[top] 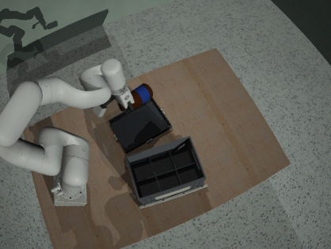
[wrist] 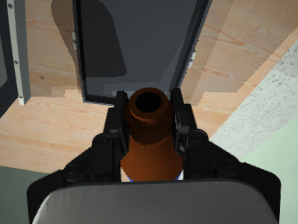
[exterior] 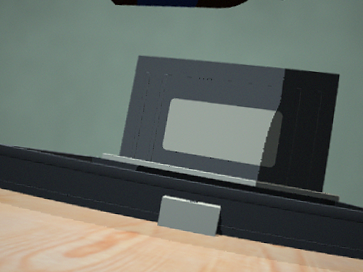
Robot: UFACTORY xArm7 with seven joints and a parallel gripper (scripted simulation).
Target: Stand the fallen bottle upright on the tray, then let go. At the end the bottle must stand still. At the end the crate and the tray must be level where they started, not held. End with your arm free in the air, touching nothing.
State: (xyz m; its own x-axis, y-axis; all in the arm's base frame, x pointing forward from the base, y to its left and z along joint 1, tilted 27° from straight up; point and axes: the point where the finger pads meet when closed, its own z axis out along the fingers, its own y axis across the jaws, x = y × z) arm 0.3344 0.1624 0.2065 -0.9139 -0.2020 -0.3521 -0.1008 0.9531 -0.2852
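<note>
Now: hand 50 mm short of the bottle, 10 mm to the right of it and 10 mm above it. The rest, counted from my hand: dark crate (300 mm to the right, 120 mm below, 30 mm behind); tray (190 mm below, 30 mm ahead, 20 mm to the right).
</note>
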